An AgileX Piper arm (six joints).
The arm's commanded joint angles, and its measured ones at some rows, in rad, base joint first. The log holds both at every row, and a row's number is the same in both.
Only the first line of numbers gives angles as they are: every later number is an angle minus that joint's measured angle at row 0.
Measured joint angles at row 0:
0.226, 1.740, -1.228, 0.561, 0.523, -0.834
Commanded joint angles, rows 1 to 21:
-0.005, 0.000, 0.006, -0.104, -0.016, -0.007
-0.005, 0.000, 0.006, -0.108, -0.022, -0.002
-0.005, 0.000, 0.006, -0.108, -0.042, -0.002
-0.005, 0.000, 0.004, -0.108, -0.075, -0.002
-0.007, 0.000, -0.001, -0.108, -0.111, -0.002
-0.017, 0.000, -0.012, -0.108, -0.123, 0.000
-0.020, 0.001, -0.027, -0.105, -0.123, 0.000
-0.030, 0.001, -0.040, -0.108, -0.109, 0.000
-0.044, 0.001, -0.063, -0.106, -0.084, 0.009
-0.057, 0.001, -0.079, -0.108, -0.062, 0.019
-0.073, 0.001, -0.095, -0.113, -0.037, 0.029
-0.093, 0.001, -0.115, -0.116, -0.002, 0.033
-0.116, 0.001, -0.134, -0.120, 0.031, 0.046
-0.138, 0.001, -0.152, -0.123, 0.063, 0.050
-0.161, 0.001, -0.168, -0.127, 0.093, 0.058
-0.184, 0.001, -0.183, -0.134, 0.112, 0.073
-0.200, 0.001, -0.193, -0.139, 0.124, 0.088
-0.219, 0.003, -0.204, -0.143, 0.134, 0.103
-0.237, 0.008, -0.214, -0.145, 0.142, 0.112
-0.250, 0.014, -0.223, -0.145, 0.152, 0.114
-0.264, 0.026, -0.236, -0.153, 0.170, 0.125
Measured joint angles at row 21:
-0.205, 0.002, -0.193, -0.134, 0.115, 0.087
